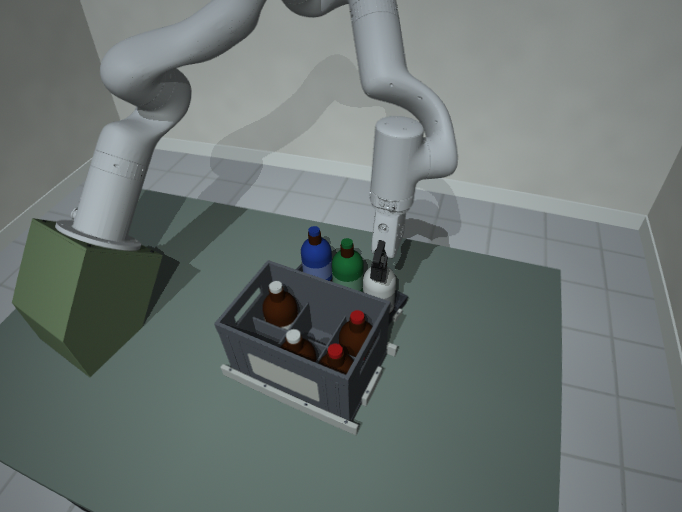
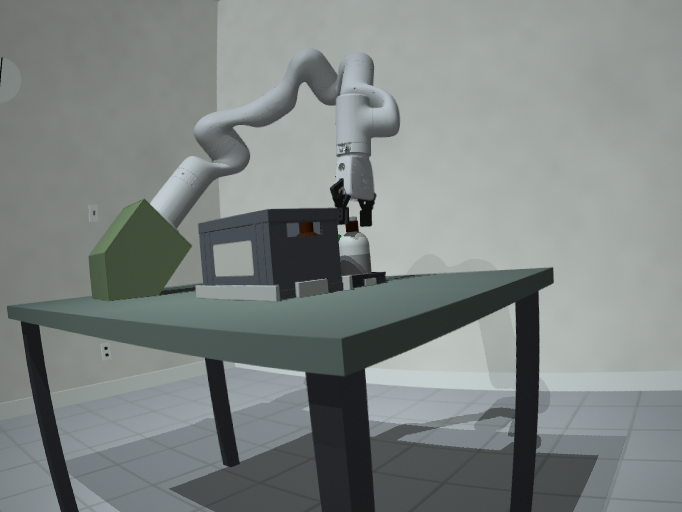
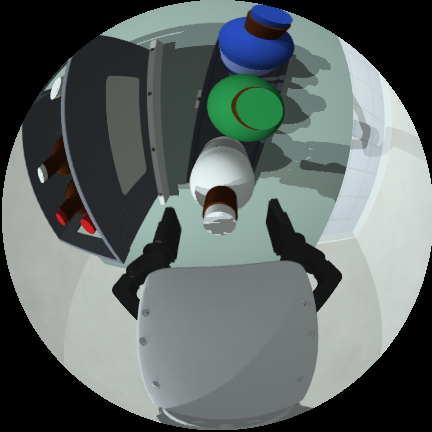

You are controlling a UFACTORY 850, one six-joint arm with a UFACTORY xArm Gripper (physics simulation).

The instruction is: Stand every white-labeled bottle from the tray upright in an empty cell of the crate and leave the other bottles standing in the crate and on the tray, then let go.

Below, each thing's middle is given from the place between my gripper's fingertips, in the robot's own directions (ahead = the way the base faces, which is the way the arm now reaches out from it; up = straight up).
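From my hand: blue bottle (image 1: pixel 316 255), 6 cm to the left, 17 cm behind, 6 cm below; crate rail (image 1: pixel 240 377), 14 cm behind, 29 cm to the right, 12 cm below; green bottle (image 1: pixel 347 264), 4 cm to the left, 9 cm behind, 6 cm below. Going by their middles, of the things named here, green bottle nearest to my hand, crate rail farthest from it.
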